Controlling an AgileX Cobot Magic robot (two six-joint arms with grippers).
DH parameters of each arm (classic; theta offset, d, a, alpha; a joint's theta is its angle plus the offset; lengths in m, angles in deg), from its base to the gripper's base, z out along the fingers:
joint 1: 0 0.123 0 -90
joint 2: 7.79 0 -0.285 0
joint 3: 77.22 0 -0.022 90
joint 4: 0 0.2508 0 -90
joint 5: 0 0 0.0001 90
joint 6: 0 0.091 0 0
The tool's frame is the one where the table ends.
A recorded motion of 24 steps. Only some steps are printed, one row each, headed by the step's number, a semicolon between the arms.
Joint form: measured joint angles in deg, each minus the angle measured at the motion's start. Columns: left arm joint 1, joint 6, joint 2, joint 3, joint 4, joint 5; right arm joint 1, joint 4, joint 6, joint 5, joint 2, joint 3.
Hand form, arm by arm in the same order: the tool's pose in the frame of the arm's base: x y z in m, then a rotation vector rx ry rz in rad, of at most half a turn. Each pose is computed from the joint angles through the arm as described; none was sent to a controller.
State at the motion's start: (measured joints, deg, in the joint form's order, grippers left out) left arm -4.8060 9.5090 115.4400 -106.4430 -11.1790 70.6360; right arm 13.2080 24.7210 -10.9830 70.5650 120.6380 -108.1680
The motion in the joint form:
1: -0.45 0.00 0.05 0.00 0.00 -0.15; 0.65 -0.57 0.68 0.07 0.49 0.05
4: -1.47 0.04 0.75 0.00 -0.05 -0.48; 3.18 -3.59 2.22 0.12 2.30 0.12
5: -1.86 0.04 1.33 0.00 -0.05 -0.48; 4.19 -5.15 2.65 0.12 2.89 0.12
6: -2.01 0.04 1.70 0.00 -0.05 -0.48; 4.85 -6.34 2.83 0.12 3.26 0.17
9: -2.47 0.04 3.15 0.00 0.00 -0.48; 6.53 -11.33 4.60 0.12 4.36 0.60
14: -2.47 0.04 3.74 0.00 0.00 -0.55; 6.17 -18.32 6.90 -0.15 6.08 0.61
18: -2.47 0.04 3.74 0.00 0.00 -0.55; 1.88 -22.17 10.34 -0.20 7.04 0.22
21: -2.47 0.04 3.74 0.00 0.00 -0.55; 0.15 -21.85 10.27 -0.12 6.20 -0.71
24: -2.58 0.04 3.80 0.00 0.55 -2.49; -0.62 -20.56 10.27 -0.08 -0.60 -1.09
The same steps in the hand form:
1: 0.4290 -0.0562 0.2793 0.3096 2.8374 -0.2613; 0.4278 0.1417 0.2497 -0.4615 2.8596 0.6129
4: 0.4303 -0.0641 0.2742 0.3340 2.8422 -0.2663; 0.4255 0.1574 0.2334 -0.5064 2.9097 0.5493
5: 0.4314 -0.0672 0.2698 0.3436 2.8517 -0.2685; 0.4242 0.1631 0.2280 -0.5324 2.9243 0.5129
6: 0.4322 -0.0684 0.2670 0.3472 2.8579 -0.2695; 0.4232 0.1665 0.2242 -0.5534 2.9332 0.4843
9: 0.4351 -0.0723 0.2558 0.3588 2.8826 -0.2716; 0.4211 0.1722 0.2115 -0.5890 2.9700 0.3611
14: 0.4365 -0.0725 0.2513 0.3584 2.8917 -0.2722; 0.4279 0.1606 0.1961 -0.5728 3.0028 0.1815
18: 0.4365 -0.0725 0.2513 0.3584 2.8917 -0.2722; 0.4422 0.1232 0.1897 -0.3989 3.0350 0.0811
21: 0.4365 -0.0725 0.2513 0.3584 2.8917 -0.2722; 0.4465 0.1104 0.2007 -0.3501 3.0110 0.0918
24: 0.4396 -0.0727 0.2514 0.3560 2.8609 -0.2544; 0.4359 0.1037 0.2565 -0.3136 2.8906 0.1394

